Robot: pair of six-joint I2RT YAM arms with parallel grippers.
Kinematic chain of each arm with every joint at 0, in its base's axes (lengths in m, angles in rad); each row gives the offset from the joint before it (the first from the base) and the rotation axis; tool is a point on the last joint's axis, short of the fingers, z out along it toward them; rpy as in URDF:
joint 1: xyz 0 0 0.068 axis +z
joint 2: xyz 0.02 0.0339 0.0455 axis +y
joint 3: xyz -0.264 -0.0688 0 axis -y
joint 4: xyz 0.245 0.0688 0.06 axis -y
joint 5: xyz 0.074 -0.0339 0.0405 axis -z
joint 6: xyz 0.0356 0 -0.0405 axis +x
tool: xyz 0 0 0 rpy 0 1.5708 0
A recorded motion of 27 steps. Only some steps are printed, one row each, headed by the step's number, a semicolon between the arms.
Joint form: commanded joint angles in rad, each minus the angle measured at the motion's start. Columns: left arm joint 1, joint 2, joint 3, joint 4, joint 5, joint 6; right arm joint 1, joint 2, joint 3, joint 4, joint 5, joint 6.
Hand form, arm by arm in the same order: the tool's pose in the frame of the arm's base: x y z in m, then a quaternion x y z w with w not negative. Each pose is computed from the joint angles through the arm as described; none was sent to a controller.
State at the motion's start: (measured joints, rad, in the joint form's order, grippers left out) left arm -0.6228 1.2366 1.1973 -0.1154 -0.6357 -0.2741; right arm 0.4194 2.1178 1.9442 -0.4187 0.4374 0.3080
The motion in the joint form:
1: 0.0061 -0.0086 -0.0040 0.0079 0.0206 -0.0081; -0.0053 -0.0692 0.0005 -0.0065 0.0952 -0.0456
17: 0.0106 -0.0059 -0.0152 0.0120 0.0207 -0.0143; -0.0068 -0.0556 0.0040 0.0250 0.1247 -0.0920
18: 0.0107 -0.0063 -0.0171 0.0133 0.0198 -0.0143; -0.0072 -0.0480 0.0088 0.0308 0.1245 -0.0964
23: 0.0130 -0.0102 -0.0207 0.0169 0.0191 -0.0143; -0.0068 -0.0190 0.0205 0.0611 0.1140 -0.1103
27: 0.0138 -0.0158 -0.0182 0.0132 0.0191 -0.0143; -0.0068 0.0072 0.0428 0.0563 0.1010 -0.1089
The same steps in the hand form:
1: 0.2405 -0.1453 0.3990 -0.07567 0.74307 -0.06525 0.66172; 0.4482 0.1773 0.3294 0.06717 0.84434 -0.05603 0.52862
17: 0.2421 -0.1449 0.3948 -0.07801 0.74549 -0.06344 0.65889; 0.4526 0.1774 0.3274 0.05863 0.83800 -0.07683 0.53704
18: 0.2421 -0.1449 0.3944 -0.07831 0.74548 -0.06303 0.65890; 0.4545 0.1780 0.3260 0.05733 0.83744 -0.07746 0.53796
23: 0.2417 -0.1437 0.3945 -0.08003 0.74423 -0.06297 0.66012; 0.4617 0.1817 0.3190 0.05051 0.83578 -0.07424 0.54167
27: 0.2404 -0.1426 0.3965 -0.08104 0.74292 -0.06379 0.66139; 0.4668 0.1844 0.3135 0.04652 0.83892 -0.07012 0.53771

